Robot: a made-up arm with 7 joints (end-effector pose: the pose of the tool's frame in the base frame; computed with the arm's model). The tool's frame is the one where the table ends. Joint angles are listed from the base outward.
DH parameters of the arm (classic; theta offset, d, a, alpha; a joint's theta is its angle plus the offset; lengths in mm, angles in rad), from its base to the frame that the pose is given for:
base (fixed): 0 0 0 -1.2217
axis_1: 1.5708 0 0 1.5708
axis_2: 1.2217 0 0 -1.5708
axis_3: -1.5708 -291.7 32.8 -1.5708
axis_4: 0 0 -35 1.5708
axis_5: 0 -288.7 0 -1.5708
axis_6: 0 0 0 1.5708
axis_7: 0 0 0 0
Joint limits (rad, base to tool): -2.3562..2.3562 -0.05..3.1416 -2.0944..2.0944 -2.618..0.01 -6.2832..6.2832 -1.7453..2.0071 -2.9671..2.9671
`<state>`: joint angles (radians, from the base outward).
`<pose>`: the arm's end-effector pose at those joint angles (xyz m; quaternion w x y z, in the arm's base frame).
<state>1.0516 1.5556 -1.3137 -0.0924 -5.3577 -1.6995 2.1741</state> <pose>-0.1963 0.5442 0.0710 0.8818 -0.0342 -0.1052 0.4585</pose>
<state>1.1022 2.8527 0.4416 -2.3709 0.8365 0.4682 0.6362</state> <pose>0.2427 0.0252 -0.1394 0.7736 0.0566 -0.0371 -0.6300</pose>
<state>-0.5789 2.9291 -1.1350 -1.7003 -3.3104 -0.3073 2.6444</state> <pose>0.0659 0.3271 0.2774 0.2482 0.6892 0.4006 -0.5504</pose>
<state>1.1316 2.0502 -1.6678 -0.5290 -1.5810 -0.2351 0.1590</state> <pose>-0.0729 0.5448 0.1788 0.1189 0.5499 -0.6318 0.5332</pose>
